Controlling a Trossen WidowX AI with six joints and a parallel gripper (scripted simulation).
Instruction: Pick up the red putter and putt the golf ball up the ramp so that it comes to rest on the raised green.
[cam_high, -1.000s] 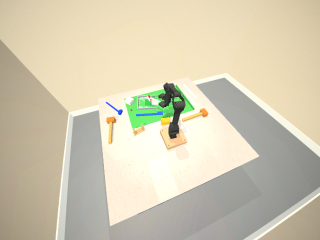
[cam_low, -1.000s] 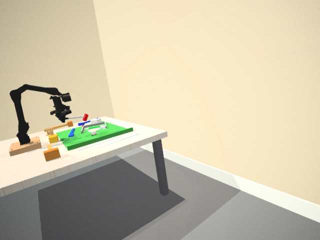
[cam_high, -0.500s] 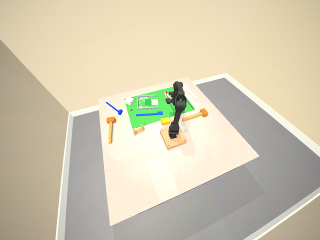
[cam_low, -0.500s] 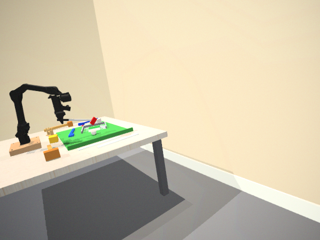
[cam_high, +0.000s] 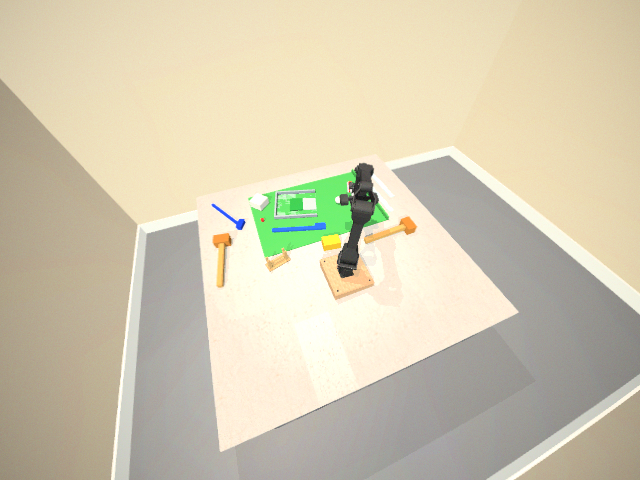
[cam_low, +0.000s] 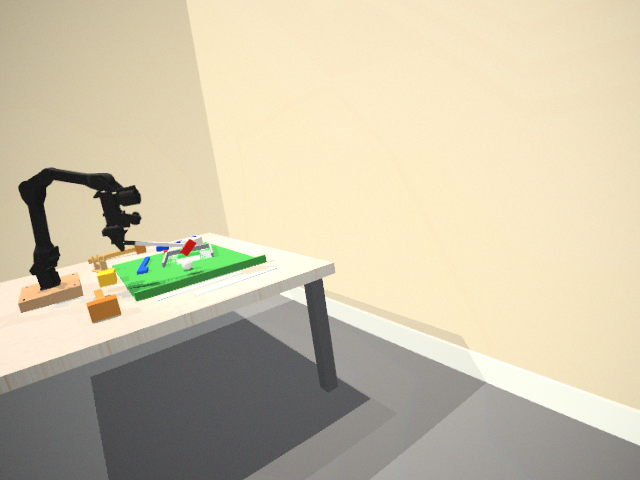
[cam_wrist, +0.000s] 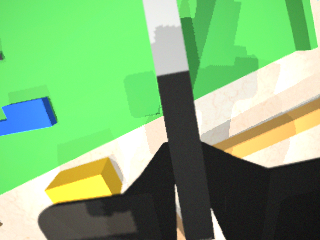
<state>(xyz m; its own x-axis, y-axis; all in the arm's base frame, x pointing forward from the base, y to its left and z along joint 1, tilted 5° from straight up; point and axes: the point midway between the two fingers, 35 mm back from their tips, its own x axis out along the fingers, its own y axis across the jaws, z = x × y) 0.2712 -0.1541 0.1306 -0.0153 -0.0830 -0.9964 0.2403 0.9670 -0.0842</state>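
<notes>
Now: gripper tip 12 cm short of the red putter and 2 cm to the left of it. Also, from my gripper tip: yellow block (16 cm to the left, 11 cm below, 7 cm behind); then small wooden rack (46 cm to the left, 10 cm below, 9 cm behind); then white golf ball (22 cm ahead, 11 cm below, 1 cm to the left).
</notes>
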